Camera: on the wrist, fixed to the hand. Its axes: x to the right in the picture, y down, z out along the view.
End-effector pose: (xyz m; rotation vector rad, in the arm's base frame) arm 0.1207 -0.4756 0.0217 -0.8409 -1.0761 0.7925
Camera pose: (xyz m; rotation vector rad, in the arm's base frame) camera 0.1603 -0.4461 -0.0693 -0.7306 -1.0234 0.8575
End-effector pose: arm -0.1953 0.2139 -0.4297 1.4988 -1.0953 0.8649
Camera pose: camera -0.2776 0.2638 -0.3915 1.6089 -1.0650 0.9431
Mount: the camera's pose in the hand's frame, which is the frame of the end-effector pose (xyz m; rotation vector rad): -0.0009 0.0880 -0.0545 0.1270 -0.0102 0.0008
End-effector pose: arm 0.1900 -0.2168 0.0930 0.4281 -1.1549 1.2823
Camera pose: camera 0.1347 -0.1470 0.0403 0.5283 -1.0857 1.3601
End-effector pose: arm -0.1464 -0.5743 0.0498 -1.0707 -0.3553 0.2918
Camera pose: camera -0.1297 -0.5785 -0.0523 -0.9449 -0.3410 0.3166
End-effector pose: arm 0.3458 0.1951 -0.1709 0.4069 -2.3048 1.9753
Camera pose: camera 0.3185 0.2604 -0.2464 0.4262 -2.1925 2.1320
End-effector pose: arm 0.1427 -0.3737 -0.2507 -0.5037 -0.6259 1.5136
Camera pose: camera 0.1125 -0.3695 -0.3496 -0.3992 -0.5336 1.5466
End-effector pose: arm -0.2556 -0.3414 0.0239 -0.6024 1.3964 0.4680
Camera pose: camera -0.3531 -0.3090 0.0110 -0.4957 1.4053 0.3794
